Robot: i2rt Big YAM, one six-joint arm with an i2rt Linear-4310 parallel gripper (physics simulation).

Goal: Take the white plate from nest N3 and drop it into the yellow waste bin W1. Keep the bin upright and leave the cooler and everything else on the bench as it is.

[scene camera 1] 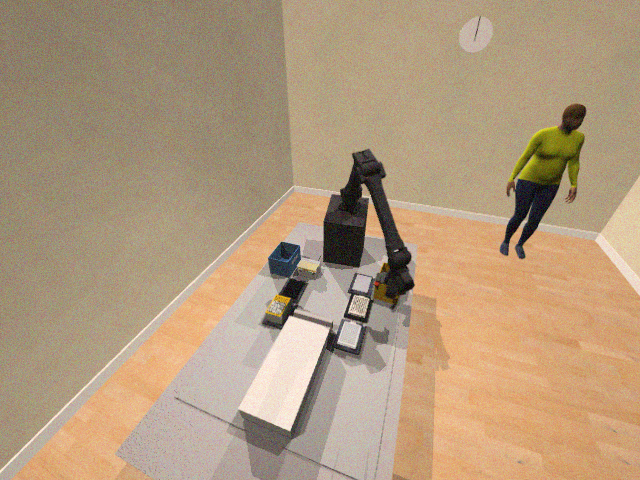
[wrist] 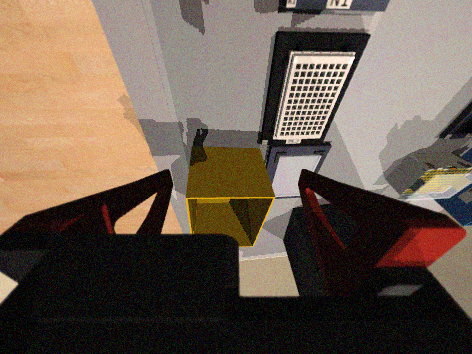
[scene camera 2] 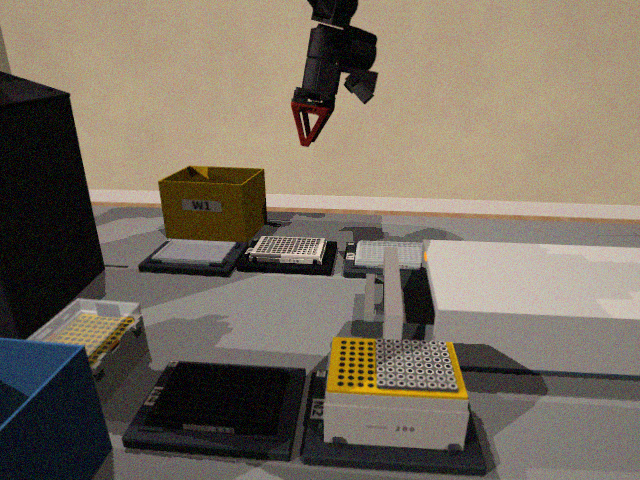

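Where they show: gripper, fingertip midpoint: (wrist: 235,176) (scene camera 2: 307,143); arm's base at its link origin: (scene camera 1: 349,206).
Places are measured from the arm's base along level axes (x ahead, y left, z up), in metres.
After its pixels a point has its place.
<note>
The white plate (scene camera 1: 358,306) {z -0.318, x 0.436, y 0.231 m} (scene camera 2: 287,249) {z -0.318, x 0.426, y 0.216 m} (wrist: 315,97) {z -0.318, x 0.435, y 0.226 m} with a grid of wells sits flat in the dark nest N3 (scene camera 2: 331,262) {z -0.332, x 0.507, y 0.208 m} (wrist: 277,75) {z -0.331, x 0.454, y 0.287 m}. The yellow waste bin W1 (scene camera 2: 201,219) {z -0.298, x 0.231, y 0.277 m} (wrist: 225,170) {z -0.279, x 0.321, y 0.350 m} stands upright behind the neighbouring nest, its top open; in the scene camera 1 view the arm partly covers it. My gripper (scene camera 2: 306,143) {z -0.158, x 0.430, y 0.360 m} (wrist: 235,176) {z -0.158, x 0.430, y 0.360 m} is open and empty, high above the bench. In the wrist view the bin and the nest with a pale flat item (scene camera 2: 196,252) {z -0.324, x 0.267, y 0.181 m} (wrist: 297,172) {z -0.324, x 0.278, y 0.189 m} show between and beyond the fingers, and the white plate lies higher up.
Nest N1 (wrist: 335,6) {z -0.331, x 0.530, y 0.242 m} holds a clear plate (scene camera 1: 350,334) (scene camera 2: 387,253). A long white instrument (scene camera 1: 289,369) {z -0.259, x 0.907, y 0.101 m} (scene camera 2: 527,279) {z -0.260, x 0.789, y 0.061 m} stands beside it. A yellow-topped rack (scene camera 1: 279,307) {z -0.266, x 0.651, y -0.109 m} (scene camera 2: 395,366) {z -0.267, x 0.639, y -0.133 m}, a black block (scene camera 2: 222,397) {z -0.318, x 0.469, y -0.155 m}, a clear tray of yellow items (scene camera 2: 93,330) {z -0.274, x 0.311, y -0.136 m} and a blue bin (scene camera 1: 284,258) {z -0.339, x 0.241, y -0.340 m} (scene camera 2: 46,392) {z -0.230, x 0.386, y -0.271 m} stand opposite.
</note>
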